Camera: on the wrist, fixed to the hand. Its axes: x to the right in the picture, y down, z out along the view.
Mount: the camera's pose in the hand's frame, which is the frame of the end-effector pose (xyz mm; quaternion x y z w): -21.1 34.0 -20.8 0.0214 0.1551 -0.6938 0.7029
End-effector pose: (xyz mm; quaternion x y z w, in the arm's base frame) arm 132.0 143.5 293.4 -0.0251 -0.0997 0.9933 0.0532
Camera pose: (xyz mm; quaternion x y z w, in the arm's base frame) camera 150.8 112.1 267.0 -0.1014 -0.0580 0.6595 0.7426
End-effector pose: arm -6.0 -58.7 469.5 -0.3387 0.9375 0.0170 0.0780
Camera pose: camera -14.5 -20.9 492.7 0.8895 -0.4365 0.1148 0.0715
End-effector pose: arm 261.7 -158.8 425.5 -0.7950 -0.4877 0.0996 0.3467
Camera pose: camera 285.4 -195.7 415.0 -0.2285 -0.8385 -0.2834 0.4055
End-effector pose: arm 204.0 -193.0 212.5 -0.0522 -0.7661 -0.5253 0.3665
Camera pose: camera 245.7 -189.1 229.3 0.5842 -0.5291 -0.6153 0.0131
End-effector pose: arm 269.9 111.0 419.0 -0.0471 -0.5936 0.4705 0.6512
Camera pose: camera 271.1 126.0 376.5 0.3197 -0.3389 -0.1157 0.8773
